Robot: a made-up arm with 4 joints.
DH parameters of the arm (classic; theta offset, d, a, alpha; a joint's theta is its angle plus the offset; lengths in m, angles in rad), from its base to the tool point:
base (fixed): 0 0.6 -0.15 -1.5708
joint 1: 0 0.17 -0.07 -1.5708
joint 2: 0 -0.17 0.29 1.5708
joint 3: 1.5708 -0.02 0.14 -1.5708
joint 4: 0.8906 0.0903 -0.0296 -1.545
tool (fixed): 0.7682 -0.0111 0 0
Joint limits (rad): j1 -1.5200..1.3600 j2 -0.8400..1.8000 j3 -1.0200..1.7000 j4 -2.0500..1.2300
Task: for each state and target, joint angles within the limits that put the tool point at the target. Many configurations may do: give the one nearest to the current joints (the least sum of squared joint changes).
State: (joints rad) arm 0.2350 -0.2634 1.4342 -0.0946
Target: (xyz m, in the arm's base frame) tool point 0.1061 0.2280 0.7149
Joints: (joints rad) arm 0.8260 -0.3018 1.6208 -0.1553
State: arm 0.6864 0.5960 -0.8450 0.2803
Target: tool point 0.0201 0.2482 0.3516
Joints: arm 1.0025 -0.1955 -1.0200 0.9971
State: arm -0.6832 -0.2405 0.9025 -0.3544
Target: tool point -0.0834 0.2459 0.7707
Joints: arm 0.0991 -0.5447 0.9641 -0.4318
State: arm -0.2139 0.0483 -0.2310 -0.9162
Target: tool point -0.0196 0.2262 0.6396
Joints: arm 0.1343 -0.3100 -0.0163 -0.7777
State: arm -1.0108 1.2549 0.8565 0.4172
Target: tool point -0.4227 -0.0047 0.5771
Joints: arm -1.4649 1.4976 1.6448 -0.3070
